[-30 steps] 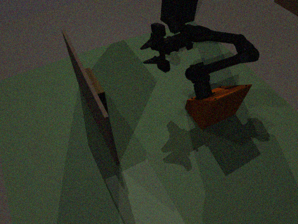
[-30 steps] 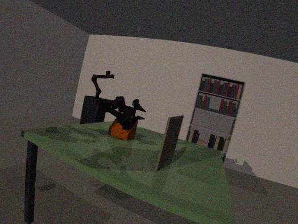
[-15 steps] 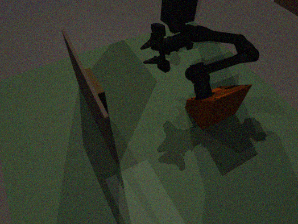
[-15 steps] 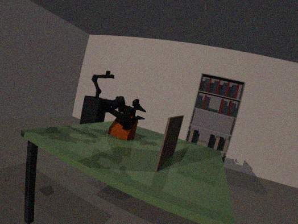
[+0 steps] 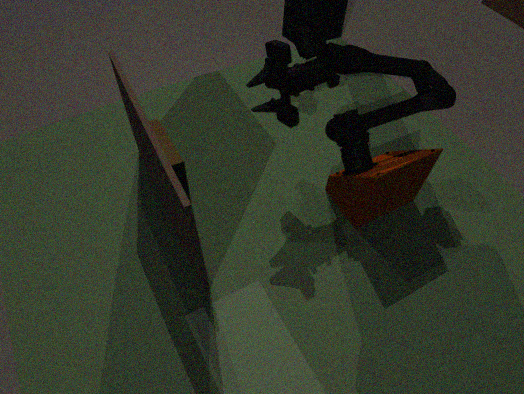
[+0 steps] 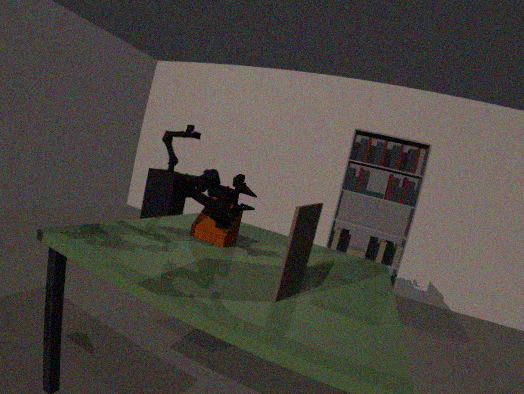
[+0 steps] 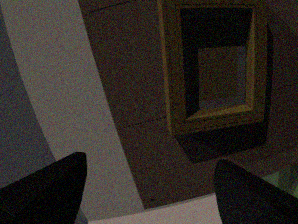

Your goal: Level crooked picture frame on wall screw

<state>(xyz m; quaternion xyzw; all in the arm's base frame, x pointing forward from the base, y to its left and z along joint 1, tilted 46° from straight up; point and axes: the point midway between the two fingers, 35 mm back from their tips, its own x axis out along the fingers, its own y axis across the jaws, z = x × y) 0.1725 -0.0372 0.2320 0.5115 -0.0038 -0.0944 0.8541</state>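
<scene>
The picture frame lies 21 cm ahead of my gripper tip, 9 cm below it and 1 cm to the right of it. Also, from my gripper tip: wall panel 22 cm ahead, 10 cm below, 3 cm to the right.
</scene>
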